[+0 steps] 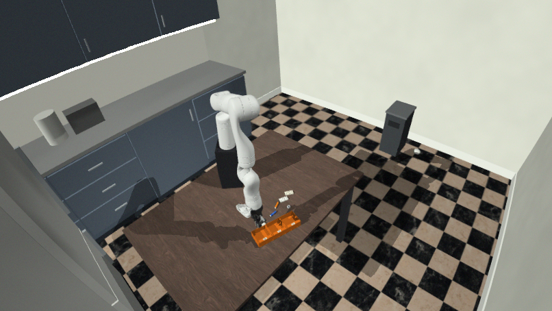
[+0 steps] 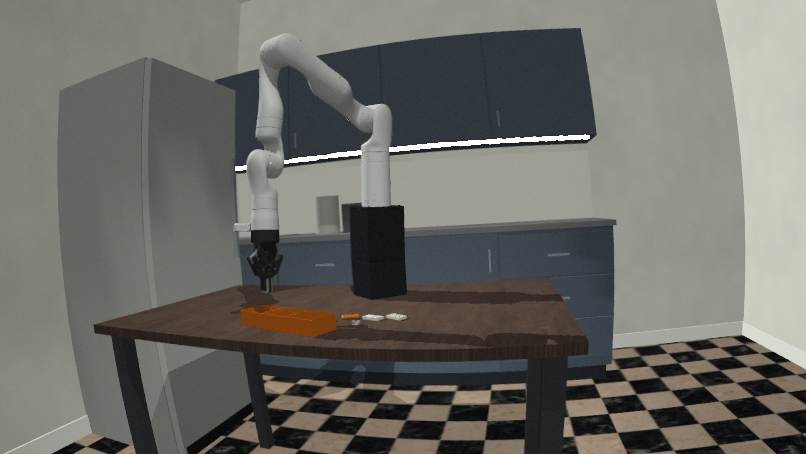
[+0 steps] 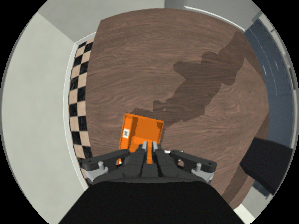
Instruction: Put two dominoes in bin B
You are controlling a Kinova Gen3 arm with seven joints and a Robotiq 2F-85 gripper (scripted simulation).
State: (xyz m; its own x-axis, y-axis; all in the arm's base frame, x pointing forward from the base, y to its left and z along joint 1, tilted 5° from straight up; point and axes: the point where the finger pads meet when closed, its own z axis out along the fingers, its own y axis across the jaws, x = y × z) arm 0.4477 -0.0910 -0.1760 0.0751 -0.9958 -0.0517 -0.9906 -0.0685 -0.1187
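My gripper is now 30 mm short of the orange bin tray, 80 mm to the right of it and 80 mm above it. The rest, counted from my hand: blue marker: 70 mm behind, 130 mm to the left, 90 mm below; small nut: 50 mm behind, 230 mm to the left, 90 mm below; orange marker: 100 mm behind, 180 mm to the left, 90 mm below.
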